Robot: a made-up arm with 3 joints.
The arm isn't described. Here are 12 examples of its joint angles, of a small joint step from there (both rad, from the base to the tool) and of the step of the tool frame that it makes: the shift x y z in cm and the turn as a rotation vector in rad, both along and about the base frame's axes.
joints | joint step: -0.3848 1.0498 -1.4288 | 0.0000 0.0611 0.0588
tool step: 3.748 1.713 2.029 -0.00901 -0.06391 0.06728
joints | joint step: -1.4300 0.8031 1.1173 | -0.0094 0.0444 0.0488
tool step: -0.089 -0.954 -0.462 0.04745 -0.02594 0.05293
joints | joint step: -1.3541 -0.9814 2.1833 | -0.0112 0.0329 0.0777
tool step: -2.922 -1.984 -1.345 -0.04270 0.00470 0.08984
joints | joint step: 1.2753 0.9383 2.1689 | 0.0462 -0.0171 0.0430
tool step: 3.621 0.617 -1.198 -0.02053 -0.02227 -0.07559
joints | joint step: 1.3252 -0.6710 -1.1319 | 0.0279 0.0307 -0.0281
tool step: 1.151 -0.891 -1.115 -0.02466 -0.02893 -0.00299
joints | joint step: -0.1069 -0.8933 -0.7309 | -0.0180 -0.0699 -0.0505
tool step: -0.355 3.036 -1.067 0.04310 -0.01925 -0.06289
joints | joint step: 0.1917 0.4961 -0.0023 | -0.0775 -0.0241 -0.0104
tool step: 2.664 -1.464 0.709 0.01168 0.04406 0.04491
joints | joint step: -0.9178 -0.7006 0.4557 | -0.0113 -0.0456 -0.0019
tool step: -0.140 0.951 0.212 -0.01315 0.00530 -0.03458
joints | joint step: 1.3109 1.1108 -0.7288 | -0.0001 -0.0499 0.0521
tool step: -1.913 2.408 -0.389 -0.01183 -0.01716 -0.06058
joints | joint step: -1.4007 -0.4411 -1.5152 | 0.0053 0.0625 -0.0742
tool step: -0.010 0.174 -2.739 0.06578 0.05364 0.00008
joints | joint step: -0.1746 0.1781 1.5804 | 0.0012 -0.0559 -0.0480
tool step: 1.478 0.697 1.592 0.05189 0.01951 -0.05987
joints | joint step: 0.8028 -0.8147 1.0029 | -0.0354 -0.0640 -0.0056
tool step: 0.738 -0.899 1.106 0.03449 0.00376 -0.02164
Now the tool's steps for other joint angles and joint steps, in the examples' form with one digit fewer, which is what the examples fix.
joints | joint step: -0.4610 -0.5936 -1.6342 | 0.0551 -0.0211 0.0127
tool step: -0.68 2.80 -0.91 -0.0092 -0.0227 -0.0650
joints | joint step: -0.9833 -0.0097 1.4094 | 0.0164 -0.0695 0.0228
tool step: -1.15 3.10 -0.60 -0.0355 -0.0253 -0.0694
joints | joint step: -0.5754 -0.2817 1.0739 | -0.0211 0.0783 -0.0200
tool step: 0.21 -3.14 0.32 0.0273 0.0095 0.0893
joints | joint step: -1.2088 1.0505 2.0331 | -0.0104 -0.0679 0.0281
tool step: -2.70 0.80 0.35 -0.0154 -0.0270 -0.0489
